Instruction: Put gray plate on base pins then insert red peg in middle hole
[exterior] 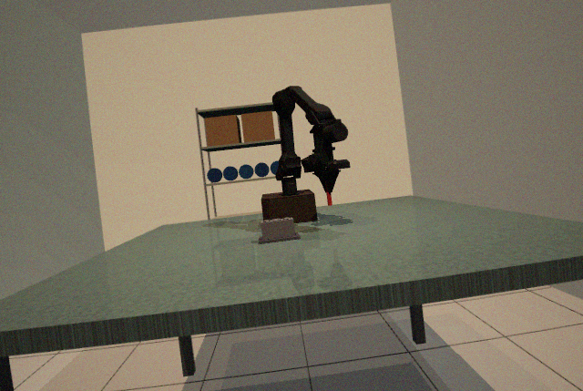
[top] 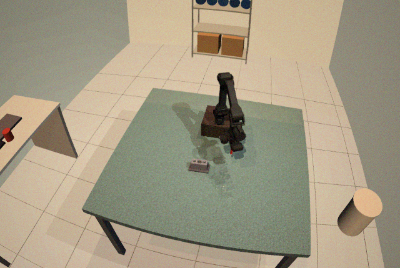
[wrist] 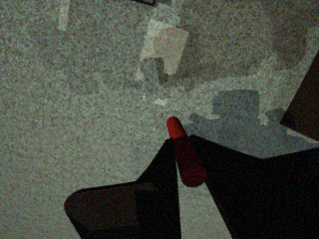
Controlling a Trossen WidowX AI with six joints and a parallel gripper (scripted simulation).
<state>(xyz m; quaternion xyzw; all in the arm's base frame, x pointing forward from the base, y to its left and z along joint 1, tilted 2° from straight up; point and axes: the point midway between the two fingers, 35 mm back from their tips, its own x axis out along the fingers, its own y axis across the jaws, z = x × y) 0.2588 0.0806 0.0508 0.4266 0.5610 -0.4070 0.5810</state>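
Now: gripper tip 19 cm to the left of the gray plate, 7 cm short of it and 7 cm above it. Round my gripper tip: red peg right at my gripper tip; then base 19 cm to the right, 10 cm below, 7 cm ahead.
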